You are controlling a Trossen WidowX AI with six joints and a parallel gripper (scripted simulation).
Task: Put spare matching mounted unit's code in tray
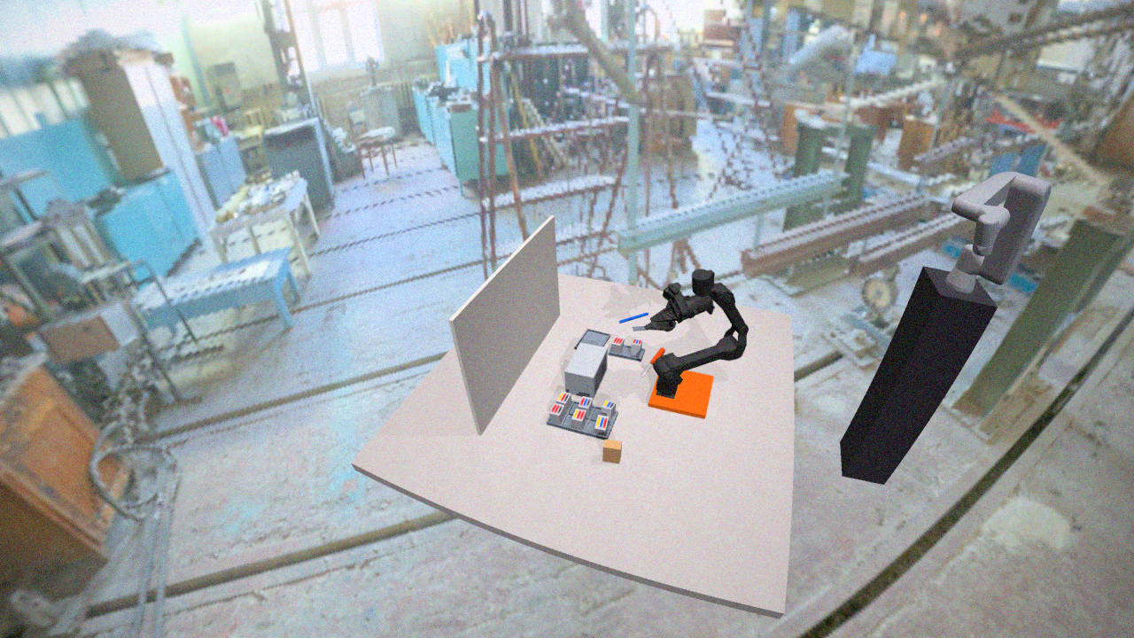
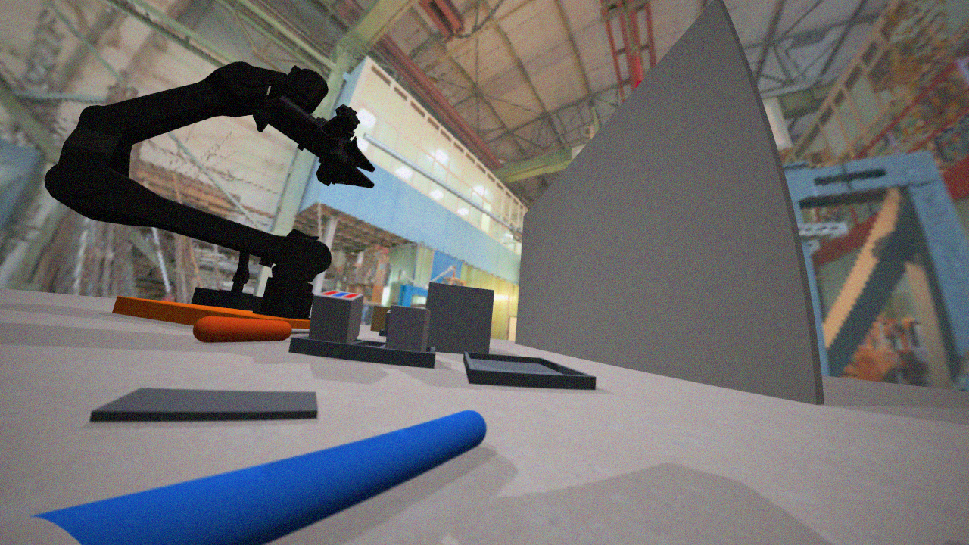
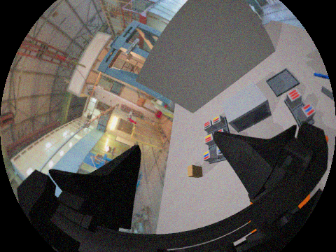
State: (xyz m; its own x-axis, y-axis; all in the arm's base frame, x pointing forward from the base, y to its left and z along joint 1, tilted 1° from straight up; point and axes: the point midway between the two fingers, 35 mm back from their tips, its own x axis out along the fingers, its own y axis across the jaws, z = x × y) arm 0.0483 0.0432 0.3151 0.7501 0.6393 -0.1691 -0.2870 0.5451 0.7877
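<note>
The grey spare block is 23 cm ahead of my gripper tip, 10 cm to the left of it and 29 cm below it. Also, from my gripper tip: rack (12 cm ahead, 24 cm to the right, 32 cm below); small brown cube (2 cm ahead, 25 cm to the left, 29 cm below); mounted unit (21 cm ahead, 4 cm to the right, 28 cm below).
</note>
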